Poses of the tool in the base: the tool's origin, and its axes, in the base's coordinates. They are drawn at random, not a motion.
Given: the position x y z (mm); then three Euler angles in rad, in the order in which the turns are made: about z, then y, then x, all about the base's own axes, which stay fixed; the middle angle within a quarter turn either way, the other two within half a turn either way.
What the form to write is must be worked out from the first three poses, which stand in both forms.
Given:
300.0 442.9 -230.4 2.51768 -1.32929 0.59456
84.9 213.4 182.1 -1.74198 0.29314 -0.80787
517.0 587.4 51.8 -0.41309 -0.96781 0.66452
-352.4 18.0 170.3 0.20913 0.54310 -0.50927
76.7 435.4 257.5 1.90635 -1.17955 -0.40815
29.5 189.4 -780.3 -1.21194 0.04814 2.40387
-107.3 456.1 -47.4 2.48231 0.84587 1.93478
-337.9 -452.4 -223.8 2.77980 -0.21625 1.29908
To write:
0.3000 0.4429 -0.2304 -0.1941 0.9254 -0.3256 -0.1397 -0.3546 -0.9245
0.0849 0.2134 0.1821 -0.1631 -0.6454 0.7463 0.9433 -0.3235 -0.0736
0.5170 0.5874 0.0518 0.5194 -0.7812 0.3463 0.2277 0.5171 0.8251
-0.3524 0.0180 0.1703 0.8375 -0.0652 -0.5426 -0.1777 0.9064 -0.3832
0.0767 0.4354 0.2575 -0.1256 0.7458 -0.6542 -0.3601 -0.6487 -0.6705
0.0295 0.1894 -0.7803 0.3508 0.7042 -0.6173 0.9352 -0.2296 0.2696
-0.1073 0.4561 -0.0474 -0.5241 -0.7710 0.3618 -0.4062 -0.1471 -0.9019
-0.3379 -0.4524 -0.2238 -0.9135 0.2883 0.2871 -0.3457 -0.1779 -0.9213

